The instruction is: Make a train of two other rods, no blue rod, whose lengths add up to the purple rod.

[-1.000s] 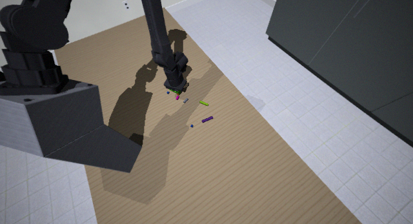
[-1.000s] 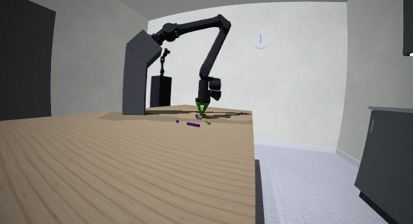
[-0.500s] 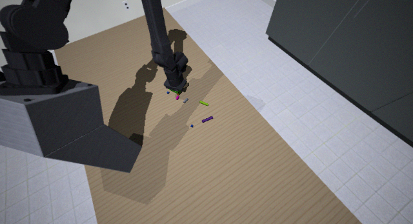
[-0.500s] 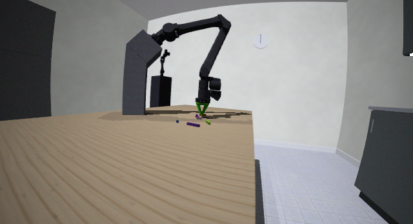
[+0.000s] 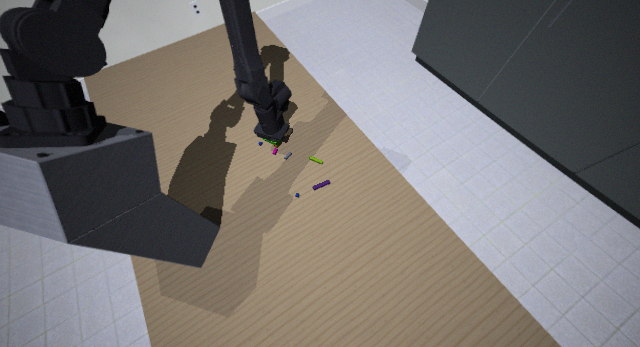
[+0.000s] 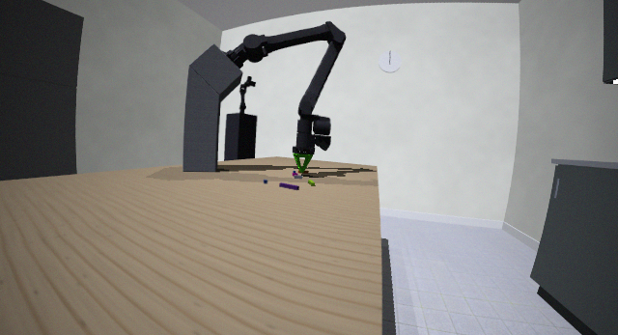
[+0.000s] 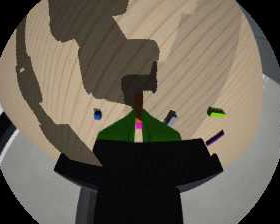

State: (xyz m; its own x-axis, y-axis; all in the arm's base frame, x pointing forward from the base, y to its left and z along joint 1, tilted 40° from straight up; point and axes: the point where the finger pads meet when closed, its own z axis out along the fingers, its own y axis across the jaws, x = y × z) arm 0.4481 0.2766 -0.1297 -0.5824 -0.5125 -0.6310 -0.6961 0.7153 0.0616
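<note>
Now: hand 1 cm to the right of the orange rod and 1 cm above it. Also, from my hand: magenta rod: 2 cm behind, 2 cm to the right, 2 cm below; then lime rod: 11 cm ahead, 11 cm to the right, 2 cm below; then grey rod: 2 cm ahead, 5 cm to the right, 2 cm below.
</note>
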